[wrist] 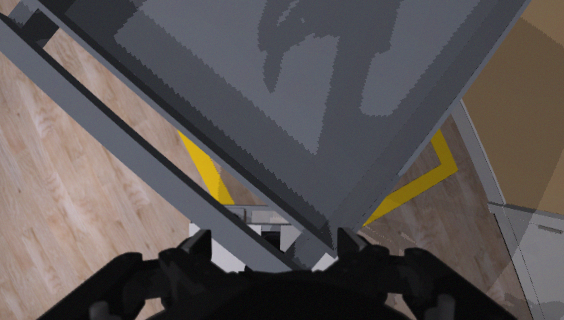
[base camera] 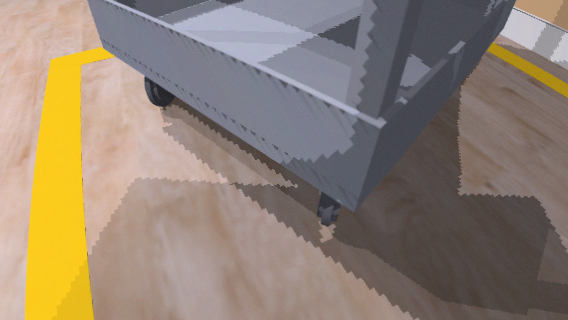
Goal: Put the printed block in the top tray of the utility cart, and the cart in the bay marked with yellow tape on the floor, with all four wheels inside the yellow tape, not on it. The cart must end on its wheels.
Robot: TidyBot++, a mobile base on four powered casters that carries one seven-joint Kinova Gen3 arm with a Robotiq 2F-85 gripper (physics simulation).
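The grey utility cart (base camera: 250,100) (wrist: 225,80) is upright. In the base camera its lower tray corner faces me, and two black wheels (base camera: 159,91) (base camera: 327,207) touch the floor right of the left yellow tape (base camera: 57,150), apart from it. The other wheels are hidden. In the wrist view the top tray fills the upper middle, with the handle bar (wrist: 100,120) along its lower left side. My gripper (wrist: 274,242) is open and empty over the near tray corner and the bar's end; its height above them is unclear. The printed block does not show in either view.
Yellow tape also shows right of the cart (base camera: 530,72) and, in the wrist view, past the tray's right edge (wrist: 420,192) and between bar and tray (wrist: 207,175). A brown wall (wrist: 520,110) with a white baseboard (base camera: 540,37) (wrist: 480,145) stands to the right.
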